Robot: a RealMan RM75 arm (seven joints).
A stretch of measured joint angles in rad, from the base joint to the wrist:
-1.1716 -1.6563 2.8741 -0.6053 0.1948 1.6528 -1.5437
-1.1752 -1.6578 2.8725 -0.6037 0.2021 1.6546 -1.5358
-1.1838 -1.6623 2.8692 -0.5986 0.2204 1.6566 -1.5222
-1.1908 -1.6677 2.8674 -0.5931 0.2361 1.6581 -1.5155
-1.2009 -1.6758 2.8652 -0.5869 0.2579 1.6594 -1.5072
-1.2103 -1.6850 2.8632 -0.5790 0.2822 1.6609 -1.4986
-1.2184 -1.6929 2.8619 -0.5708 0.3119 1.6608 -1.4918
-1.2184 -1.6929 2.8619 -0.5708 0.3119 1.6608 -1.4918
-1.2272 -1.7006 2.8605 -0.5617 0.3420 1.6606 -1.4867
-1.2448 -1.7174 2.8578 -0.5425 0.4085 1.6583 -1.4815
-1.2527 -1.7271 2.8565 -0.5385 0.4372 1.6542 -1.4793
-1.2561 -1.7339 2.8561 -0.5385 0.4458 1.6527 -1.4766
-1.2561 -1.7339 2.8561 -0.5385 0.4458 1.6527 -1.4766
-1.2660 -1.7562 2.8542 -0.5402 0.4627 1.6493 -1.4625
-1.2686 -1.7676 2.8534 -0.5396 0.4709 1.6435 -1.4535
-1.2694 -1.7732 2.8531 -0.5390 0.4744 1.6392 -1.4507
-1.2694 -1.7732 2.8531 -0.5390 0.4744 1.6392 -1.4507
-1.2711 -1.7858 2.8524 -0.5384 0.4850 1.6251 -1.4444
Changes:
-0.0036 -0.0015 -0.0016 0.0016 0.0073 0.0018 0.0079
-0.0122 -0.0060 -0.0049 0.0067 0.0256 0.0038 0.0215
-0.0192 -0.0114 -0.0067 0.0122 0.0413 0.0053 0.0282
-0.0293 -0.0195 -0.0089 0.0184 0.0631 0.0066 0.0365
-0.0387 -0.0287 -0.0109 0.0263 0.0874 0.0081 0.0451
-0.0468 -0.0366 -0.0122 0.0345 0.1171 0.0080 0.0519
-0.0468 -0.0366 -0.0122 0.0345 0.1171 0.0080 0.0519
-0.0556 -0.0443 -0.0136 0.0436 0.1472 0.0078 0.0570
-0.0732 -0.0611 -0.0163 0.0628 0.2137 0.0055 0.0622
-0.0811 -0.0708 -0.0176 0.0668 0.2424 0.0014 0.0644
-0.0845 -0.0776 -0.0180 0.0668 0.2510 -0.0001 0.0671
-0.0845 -0.0776 -0.0180 0.0668 0.2510 -0.0001 0.0671
-0.0944 -0.0999 -0.0199 0.0651 0.2679 -0.0035 0.0812
-0.0970 -0.1113 -0.0207 0.0657 0.2761 -0.0093 0.0902
-0.0978 -0.1169 -0.0210 0.0663 0.2796 -0.0136 0.0930
-0.0978 -0.1169 -0.0210 0.0663 0.2796 -0.0136 0.0930
-0.0995 -0.1295 -0.0217 0.0669 0.2902 -0.0277 0.0993

